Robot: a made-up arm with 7 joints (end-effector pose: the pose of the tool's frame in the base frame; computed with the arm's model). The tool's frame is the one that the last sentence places.
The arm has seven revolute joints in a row. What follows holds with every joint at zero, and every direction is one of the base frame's. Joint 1 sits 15 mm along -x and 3 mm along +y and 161 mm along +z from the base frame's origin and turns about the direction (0, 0.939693, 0.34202). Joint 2 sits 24 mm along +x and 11 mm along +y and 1 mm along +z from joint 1 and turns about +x. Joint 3 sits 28 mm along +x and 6 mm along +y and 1 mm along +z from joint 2 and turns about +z. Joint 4 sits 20 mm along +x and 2 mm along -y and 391 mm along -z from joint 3 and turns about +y. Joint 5 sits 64 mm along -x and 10 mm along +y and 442 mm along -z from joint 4 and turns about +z. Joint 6 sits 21 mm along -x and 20 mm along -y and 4 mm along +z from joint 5 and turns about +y. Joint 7 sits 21 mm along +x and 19 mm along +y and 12 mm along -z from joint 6 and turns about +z. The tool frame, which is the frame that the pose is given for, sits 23 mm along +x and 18 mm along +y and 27 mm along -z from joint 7; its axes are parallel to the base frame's.
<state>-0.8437 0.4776 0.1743 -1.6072 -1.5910 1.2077 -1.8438</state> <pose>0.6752 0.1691 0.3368 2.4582 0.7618 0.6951</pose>
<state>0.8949 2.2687 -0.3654 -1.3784 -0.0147 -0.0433 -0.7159</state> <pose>0.3158 0.6473 -0.0067 -0.4021 0.6114 -2.7839</pose>
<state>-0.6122 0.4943 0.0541 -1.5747 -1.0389 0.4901 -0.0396</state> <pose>0.6932 0.1282 0.1777 2.1114 -0.2340 -1.3169</pose>
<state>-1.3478 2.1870 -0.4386 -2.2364 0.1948 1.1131 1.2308</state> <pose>0.2004 0.0810 0.6597 2.9221 -0.6549 -2.2983</pose>
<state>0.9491 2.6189 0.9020 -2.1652 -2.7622 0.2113 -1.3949</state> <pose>0.5111 -0.0787 0.1070 -0.3593 -0.8726 -0.8371</pose>
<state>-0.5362 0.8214 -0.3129 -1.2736 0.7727 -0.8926 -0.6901</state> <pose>0.6488 0.2483 0.0150 2.6252 -0.3542 -2.4694</pose>
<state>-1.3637 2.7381 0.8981 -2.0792 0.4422 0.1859 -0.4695</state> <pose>-0.3416 -0.2630 0.4924 -2.0340 0.5093 -0.3347</pose>
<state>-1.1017 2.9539 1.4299 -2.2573 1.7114 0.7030 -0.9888</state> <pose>-0.2500 -0.3725 0.2862 -2.2100 1.1172 0.0112</pose>
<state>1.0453 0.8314 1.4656 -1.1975 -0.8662 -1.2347 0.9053</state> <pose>-0.2465 0.6890 0.1617 1.2636 -0.4308 -1.1172</pose>
